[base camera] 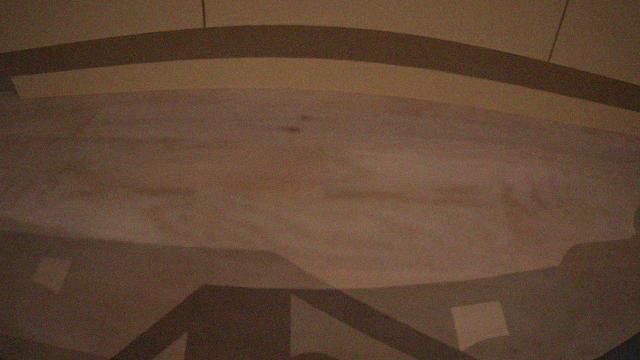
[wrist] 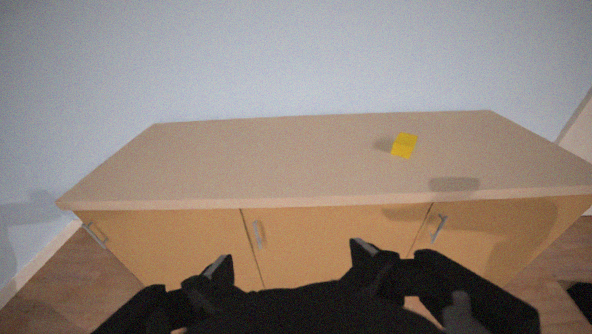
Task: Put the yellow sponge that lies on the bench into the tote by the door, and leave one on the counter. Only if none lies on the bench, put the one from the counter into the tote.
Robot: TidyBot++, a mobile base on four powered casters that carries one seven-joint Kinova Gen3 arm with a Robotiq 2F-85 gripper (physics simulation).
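Frame: origin at the arm's base, x ahead, y left, z up, level; centimetres.
Seen in the pictures: gripper, fingertip midpoint: [wrist: 292, 260].
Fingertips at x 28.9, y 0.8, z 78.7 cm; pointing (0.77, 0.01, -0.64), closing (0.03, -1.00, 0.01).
Offsets run from my fingertips to a thing's middle. "pt": to the spot under its first point. Level surfaces: height alone.
A yellow sponge {dx +54.5, dy -42.9, dz -25.0 cm} [wrist: 404, 145] lies on the light top of a long wooden cabinet, the counter {dz -27.3 cm} [wrist: 260, 160], right of its middle. My gripper [wrist: 292, 260] is open, its two dark fingers wide apart, with no object between them. It is in front of the counter and apart from the sponge. Part of a black object {pt dx +19.4, dy -156.7, dz -112.2 cm} [wrist: 584, 299] shows on the floor at the right edge of the wrist view; it may be the tote, but too little of it shows to tell. The bench does not show in either view.
The counter's front has doors with metal handles {pt dx +35.1, dy +11.8, dz -43.2 cm} [wrist: 257, 235] [wrist: 439, 227]. A pale blue wall [wrist: 300, 60] stands behind it. In the base camera view the cabinet's base {pt dx +43.0, dy +0.1, dz -114.7 cm} [base camera: 300, 72] runs across the top, above wooden floor {dz -118.3 cm} [base camera: 300, 170] with shadows.
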